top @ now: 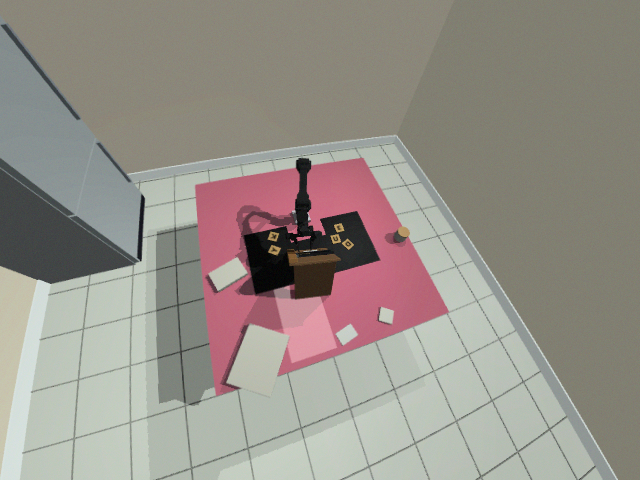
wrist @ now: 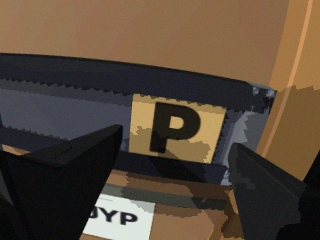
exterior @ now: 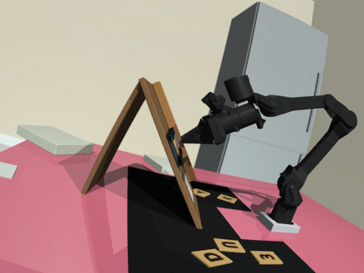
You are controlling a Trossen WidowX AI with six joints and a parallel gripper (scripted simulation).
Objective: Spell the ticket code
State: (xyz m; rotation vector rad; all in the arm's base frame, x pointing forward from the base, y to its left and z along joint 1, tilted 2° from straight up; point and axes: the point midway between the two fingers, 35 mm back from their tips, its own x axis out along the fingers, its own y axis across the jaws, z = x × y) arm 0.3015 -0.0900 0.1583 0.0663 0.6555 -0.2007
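Now: gripper tip 3 cm past the white ticket, 5 cm to the right of it and 10 cm above it. Round my gripper tip: black mat: 12 cm behind, 9 cm to the left, 17 cm below.
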